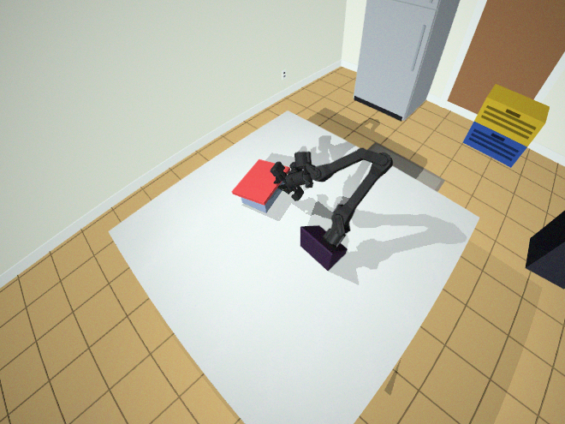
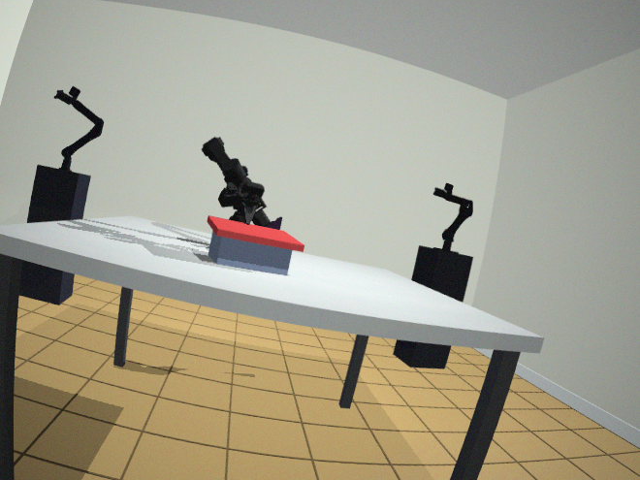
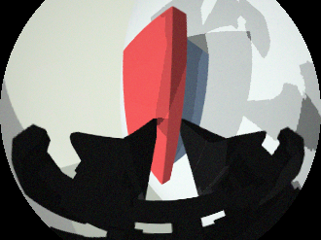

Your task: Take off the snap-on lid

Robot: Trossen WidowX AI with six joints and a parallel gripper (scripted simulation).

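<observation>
Right now my gripper tip is 8 cm short of the red lid and 1 cm to the right of it. Round my gripper tip: blue-grey storage box (7 cm ahead, 5 cm below, 1 cm to the left).
</observation>
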